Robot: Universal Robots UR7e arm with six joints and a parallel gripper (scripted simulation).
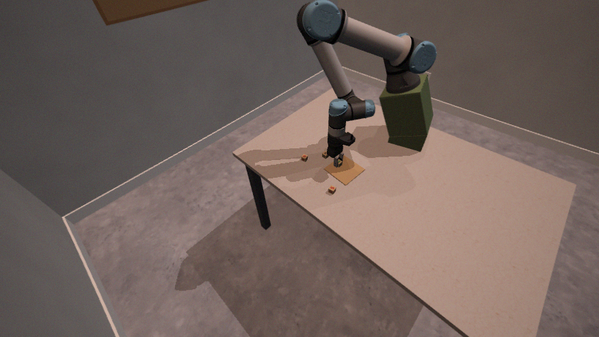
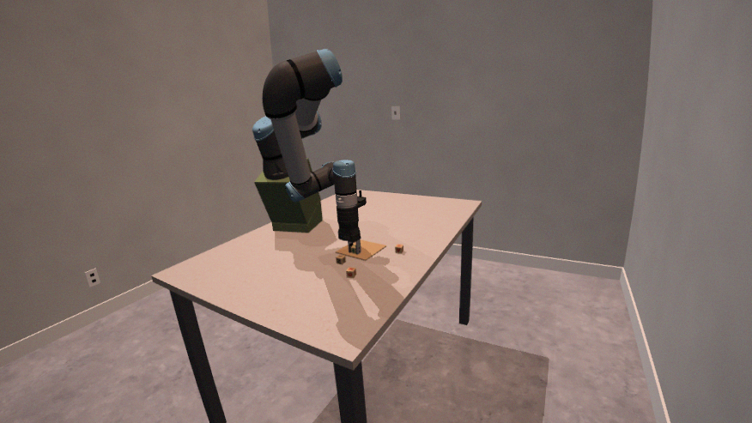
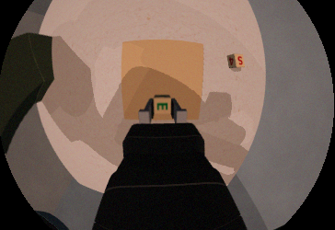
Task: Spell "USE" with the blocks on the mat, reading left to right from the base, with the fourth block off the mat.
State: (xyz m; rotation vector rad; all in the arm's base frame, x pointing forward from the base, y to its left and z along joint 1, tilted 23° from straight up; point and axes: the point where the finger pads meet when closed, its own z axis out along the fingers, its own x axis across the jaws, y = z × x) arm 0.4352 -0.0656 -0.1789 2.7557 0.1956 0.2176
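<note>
Now: hand 40 mm to the right of the mat and 20 mm above it.
</note>
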